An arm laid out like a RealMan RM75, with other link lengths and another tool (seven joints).
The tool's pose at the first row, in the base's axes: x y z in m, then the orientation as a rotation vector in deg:
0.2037, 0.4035, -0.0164, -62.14, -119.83, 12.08
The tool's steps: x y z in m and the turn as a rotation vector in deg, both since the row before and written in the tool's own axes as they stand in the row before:
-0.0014, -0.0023, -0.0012, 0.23, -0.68, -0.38
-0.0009, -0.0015, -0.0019, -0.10, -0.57, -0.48
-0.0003, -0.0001, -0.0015, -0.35, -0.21, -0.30
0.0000, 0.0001, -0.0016, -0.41, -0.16, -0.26
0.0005, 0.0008, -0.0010, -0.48, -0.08, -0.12
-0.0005, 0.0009, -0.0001, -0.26, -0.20, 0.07
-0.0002, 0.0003, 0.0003, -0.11, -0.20, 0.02
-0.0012, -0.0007, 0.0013, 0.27, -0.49, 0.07
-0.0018, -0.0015, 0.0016, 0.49, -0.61, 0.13
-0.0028, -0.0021, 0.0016, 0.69, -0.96, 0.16
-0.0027, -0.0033, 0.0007, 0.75, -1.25, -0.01
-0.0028, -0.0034, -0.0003, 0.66, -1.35, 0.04
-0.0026, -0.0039, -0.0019, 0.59, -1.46, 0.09
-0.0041, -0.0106, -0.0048, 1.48, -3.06, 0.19
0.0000, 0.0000, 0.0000, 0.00, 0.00, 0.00
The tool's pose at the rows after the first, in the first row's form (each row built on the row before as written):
0.2036, 0.4008, -0.0153, -61.67, -120.55, 12.53
0.2043, 0.3988, -0.0138, -61.27, -121.33, 12.53
0.2054, 0.3983, -0.0129, -61.17, -121.78, 12.14
0.2065, 0.3981, -0.0118, -61.14, -122.18, 11.68
0.2075, 0.3988, -0.0112, -61.29, -122.46, 11.17
0.2083, 0.3990, -0.0118, -61.54, -122.68, 11.04
0.2084, 0.3991, -0.0123, -61.65, -122.88, 11.05
0.2076, 0.3980, -0.0136, -61.63, -123.20, 11.65
0.2063, 0.3960, -0.0151, -61.56, -123.52, 12.58
0.2050, 0.3928, -0.0168, -61.44, -124.07, 13.94
0.2036, 0.3887, -0.0172, -61.12, -124.93, 15.46
0.2029, 0.3844, -0.0168, -60.91, -125.87, 16.98
0.2029, 0.3798, -0.0148, -60.79, -126.90, 18.52
0.2015, 0.3696, -0.0080, -60.37, -128.93, 22.05
0.2015, 0.3696, -0.0080, -60.37, -128.93, 22.05

